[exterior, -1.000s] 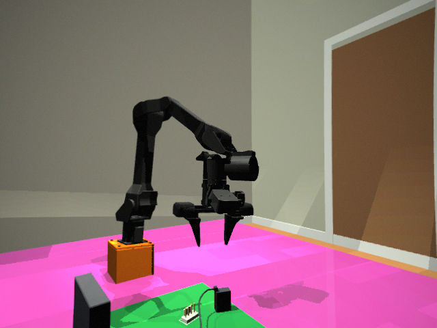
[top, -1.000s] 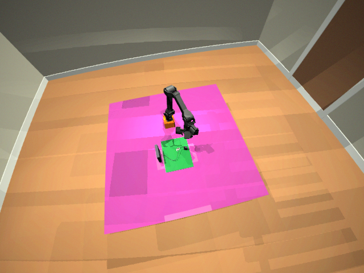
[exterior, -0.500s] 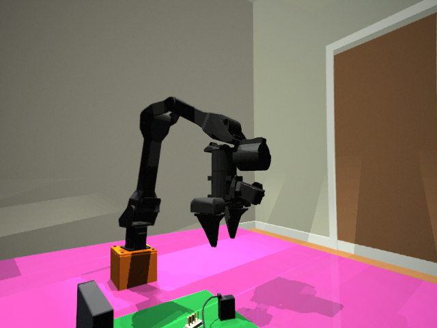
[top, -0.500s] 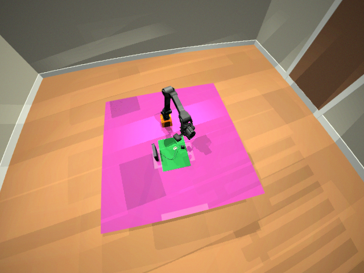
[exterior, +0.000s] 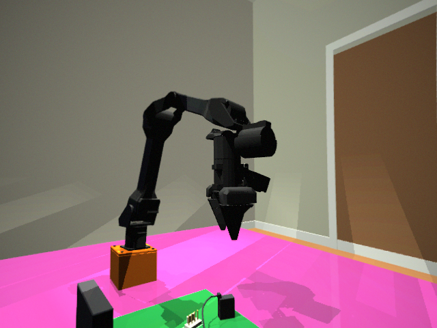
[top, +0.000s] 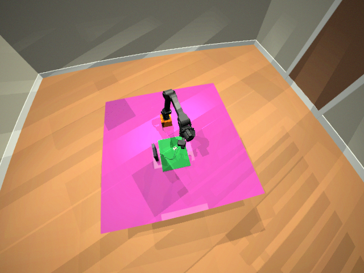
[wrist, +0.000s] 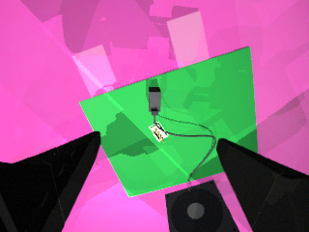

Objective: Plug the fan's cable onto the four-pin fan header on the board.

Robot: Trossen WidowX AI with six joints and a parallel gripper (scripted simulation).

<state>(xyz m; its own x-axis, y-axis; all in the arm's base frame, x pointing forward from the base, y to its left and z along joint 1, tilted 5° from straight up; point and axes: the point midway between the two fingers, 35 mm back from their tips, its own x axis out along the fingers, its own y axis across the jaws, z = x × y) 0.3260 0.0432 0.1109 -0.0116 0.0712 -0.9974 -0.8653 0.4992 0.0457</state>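
My gripper tip is 140 mm above the fan plug and 10 mm to the left of it. The rest, counted from my gripper tip: four-pin header 170 mm below, 70 mm to the right, 20 mm behind; then green board 180 mm below, 100 mm to the right, 10 mm ahead; then dark fan 240 mm to the right, 110 mm below, 30 mm behind.
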